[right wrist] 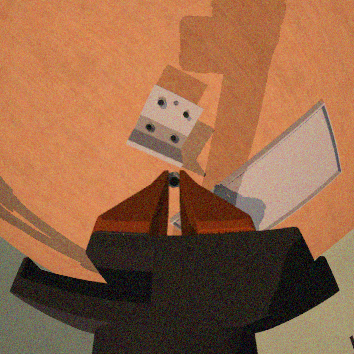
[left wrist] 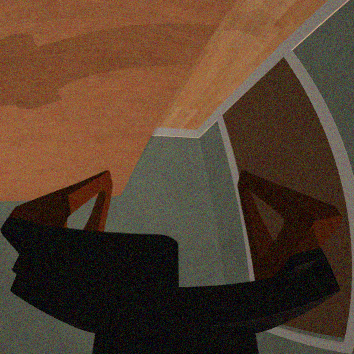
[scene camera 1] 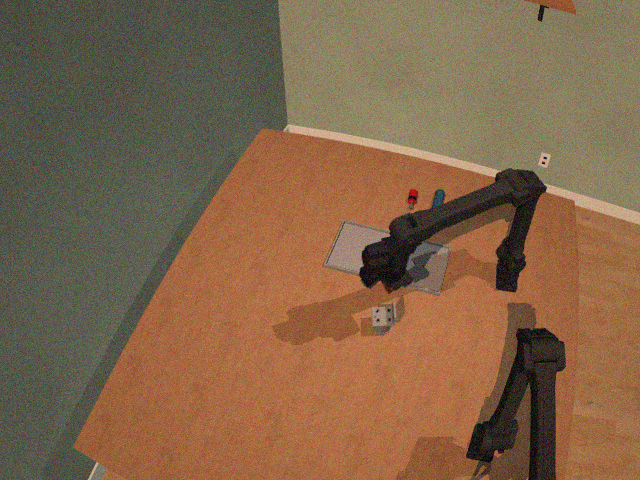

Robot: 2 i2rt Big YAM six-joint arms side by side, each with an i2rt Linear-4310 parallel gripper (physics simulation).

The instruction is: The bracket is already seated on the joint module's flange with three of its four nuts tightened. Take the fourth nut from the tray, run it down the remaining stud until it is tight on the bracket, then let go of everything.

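Places are measured from the left arm's base along level axes (x ahead, y left, z up), in metres.
Pixels of known places: left gripper, fingertip midpoint: (left wrist: pixel 174 177); right gripper, fingertip midpoint: (right wrist: pixel 173 177) (scene camera 1: pixel 388 291); left arm's base, link origin: (scene camera 1: pixel 482 443); right arm's base, link origin: (scene camera 1: pixel 506 278).
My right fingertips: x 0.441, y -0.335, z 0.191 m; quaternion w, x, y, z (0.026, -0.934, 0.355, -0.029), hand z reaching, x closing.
For each thing: its top centre in the pictures, then the offset to it from my right fingertips.
- small dark ring-like nut, top centre: (right wrist: pixel 173 181) 0.001 m back, 0.001 m right, 0.003 m up
- shallow grey tray, top centre: (right wrist: pixel 271 196) (scene camera 1: pixel 390 255) 0.058 m ahead, 0.273 m right, 0.175 m down
- red screwdriver-like tool, top centre: (scene camera 1: pixel 412 197) 0.048 m ahead, 0.569 m right, 0.157 m down
- blue-handled tool, top centre: (scene camera 1: pixel 436 207) 0.057 m back, 0.539 m right, 0.150 m down
The pale block-shaped joint module with its bracket (scene camera 1: pixel 382 316) (right wrist: pixel 170 112) stands on the table in front of the tray. Four dark round spots show on its top; which is the bare stud I cannot tell. My right gripper (scene camera 1: pixel 388 287) (right wrist: pixel 173 177) is shut on a small dark ring-like nut (right wrist: pixel 174 180), held at the fingertips. In the right wrist view it appears just below the module's lower edge, apart from the spots; its height is unclear. My left gripper (scene camera 1: pixel 480 469) (left wrist: pixel 174 177) is open and empty, far from the module. The shallow grey tray (scene camera 1: pixel 351 245) (right wrist: pixel 300 150) is partly hidden by the right arm.
A red screwdriver-like tool (scene camera 1: pixel 412 196) and a blue-handled tool (scene camera 1: pixel 438 198) lie behind the tray, the blue one partly covered by the right arm. The left arm (scene camera 1: pixel 542 403) is folded near the table's right edge. Walls meet the table's far and left sides.
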